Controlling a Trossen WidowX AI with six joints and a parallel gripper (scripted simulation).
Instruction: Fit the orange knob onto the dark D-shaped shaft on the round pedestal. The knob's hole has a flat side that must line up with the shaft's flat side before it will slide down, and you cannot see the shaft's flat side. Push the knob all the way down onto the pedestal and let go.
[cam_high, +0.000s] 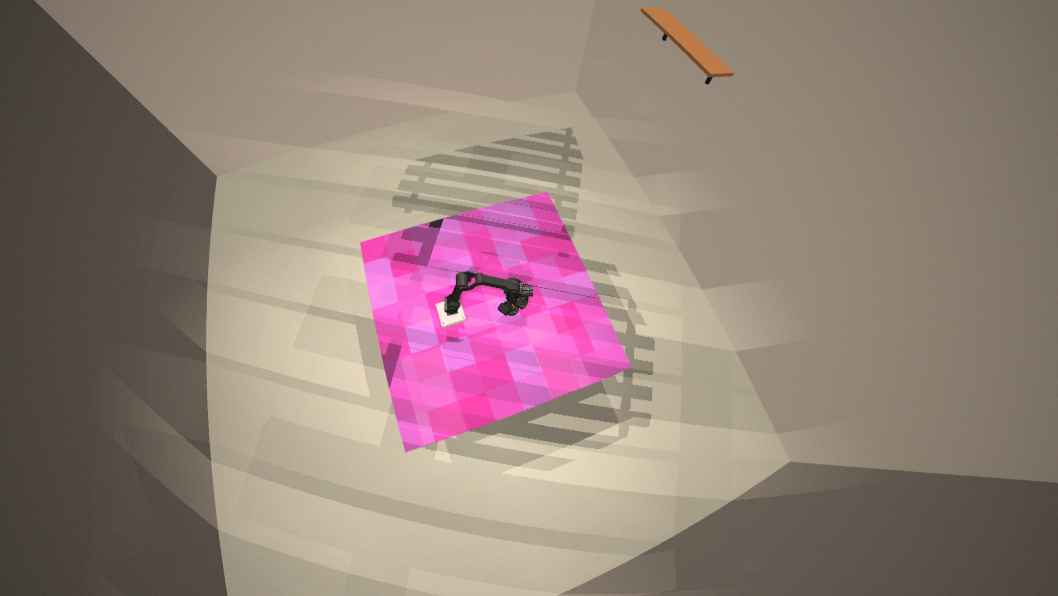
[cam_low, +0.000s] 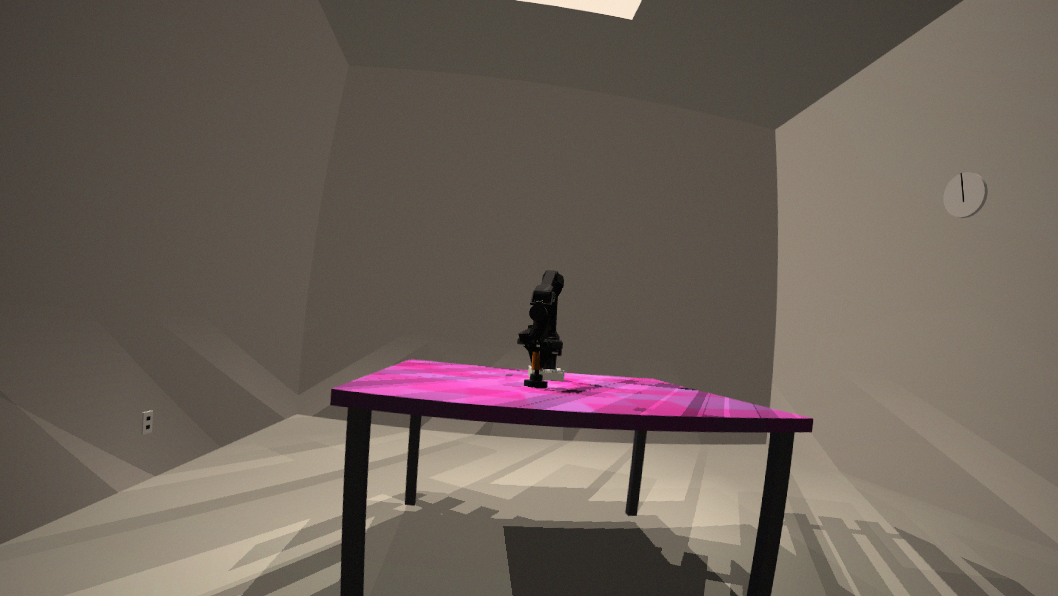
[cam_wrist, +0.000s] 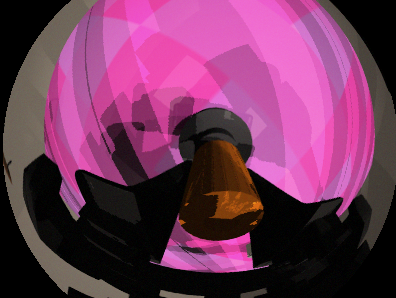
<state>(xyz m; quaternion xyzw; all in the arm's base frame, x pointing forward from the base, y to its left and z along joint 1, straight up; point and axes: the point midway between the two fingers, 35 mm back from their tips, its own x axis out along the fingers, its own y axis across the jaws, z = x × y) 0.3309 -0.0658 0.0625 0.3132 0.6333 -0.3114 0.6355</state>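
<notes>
My gripper tip is 20 mm below the orange knob. The rest, counted from my gripper tip: dark round pedestal 40 mm below.
</notes>
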